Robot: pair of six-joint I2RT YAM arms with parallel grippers.
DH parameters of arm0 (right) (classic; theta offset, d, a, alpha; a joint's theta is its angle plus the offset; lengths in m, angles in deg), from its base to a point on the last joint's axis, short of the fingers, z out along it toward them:
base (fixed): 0 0 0 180
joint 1: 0 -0.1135 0.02 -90
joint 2: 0 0 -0.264 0
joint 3: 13.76 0 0.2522 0
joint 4: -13.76 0 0.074 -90
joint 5: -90 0 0 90
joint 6: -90 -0.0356 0 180
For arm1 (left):
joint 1: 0 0.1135 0.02 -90
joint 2: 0 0 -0.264 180
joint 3: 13.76 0 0.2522 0
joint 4: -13.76 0 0.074 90
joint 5: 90 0 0 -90
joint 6: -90 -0.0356 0 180
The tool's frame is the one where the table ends.
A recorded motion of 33 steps. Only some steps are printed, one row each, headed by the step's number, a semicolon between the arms.
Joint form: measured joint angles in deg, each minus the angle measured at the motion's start. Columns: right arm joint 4, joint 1, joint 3, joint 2, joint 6, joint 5; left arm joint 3, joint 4, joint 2, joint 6, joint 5, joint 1.
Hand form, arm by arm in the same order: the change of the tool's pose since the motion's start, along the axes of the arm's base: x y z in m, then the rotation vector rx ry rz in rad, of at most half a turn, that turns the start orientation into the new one. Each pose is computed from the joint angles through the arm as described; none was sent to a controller.
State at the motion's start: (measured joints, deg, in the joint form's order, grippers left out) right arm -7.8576 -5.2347 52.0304 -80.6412 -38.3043 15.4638; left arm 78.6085 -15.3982 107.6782 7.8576 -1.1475 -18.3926
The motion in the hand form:
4: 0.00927 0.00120 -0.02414 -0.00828 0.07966 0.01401; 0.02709 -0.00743 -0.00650 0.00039 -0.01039 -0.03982
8: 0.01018 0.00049 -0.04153 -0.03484 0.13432 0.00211; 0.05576 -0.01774 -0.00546 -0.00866 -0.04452 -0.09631
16: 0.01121 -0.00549 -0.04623 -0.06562 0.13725 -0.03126; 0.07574 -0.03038 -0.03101 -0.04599 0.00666 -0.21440
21: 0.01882 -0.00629 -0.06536 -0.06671 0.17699 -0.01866; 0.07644 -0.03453 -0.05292 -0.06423 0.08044 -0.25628
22: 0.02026 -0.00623 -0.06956 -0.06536 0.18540 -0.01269; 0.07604 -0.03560 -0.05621 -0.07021 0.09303 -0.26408
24: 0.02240 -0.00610 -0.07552 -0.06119 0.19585 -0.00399; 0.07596 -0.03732 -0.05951 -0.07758 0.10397 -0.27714
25: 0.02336 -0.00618 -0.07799 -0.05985 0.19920 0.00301; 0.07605 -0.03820 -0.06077 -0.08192 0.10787 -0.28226
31: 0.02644 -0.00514 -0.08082 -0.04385 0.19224 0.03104; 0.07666 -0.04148 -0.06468 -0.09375 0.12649 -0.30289
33: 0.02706 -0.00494 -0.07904 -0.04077 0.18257 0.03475; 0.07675 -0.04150 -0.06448 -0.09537 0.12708 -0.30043
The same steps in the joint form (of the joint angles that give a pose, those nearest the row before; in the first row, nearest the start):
4: -0.02 0.00 -0.09 -4.63 0.57 0.59; 6.82 -0.09 6.16 -1.97 1.73 0.33
8: -0.20 0.00 -1.09 -6.84 1.09 -0.74; 15.58 -0.74 12.33 -4.28 4.09 0.39
16: 0.33 0.87 -1.53 -7.39 1.79 -2.71; 21.81 -2.36 19.50 -6.88 10.75 0.20
21: 1.94 1.20 -1.53 -11.43 2.38 -1.90; 22.43 -4.13 22.25 -7.23 13.70 -0.02
22: 2.30 1.25 -1.53 -12.31 2.56 -1.55; 22.45 -4.39 22.62 -7.19 14.32 -0.11
24: 2.93 1.31 -1.53 -13.57 2.73 -0.96; 22.62 -4.61 23.10 -7.30 15.15 -0.24
25: 3.19 1.38 -1.51 -14.12 2.99 -0.57; 22.73 -4.66 23.32 -7.28 15.52 -0.31
31: 4.26 1.42 -1.27 -15.15 3.50 1.25; 23.61 -5.51 24.24 -7.43 16.83 -0.55
33: 4.55 1.42 -1.16 -14.99 3.54 1.51; 23.65 -5.53 24.24 -7.26 16.81 -0.55

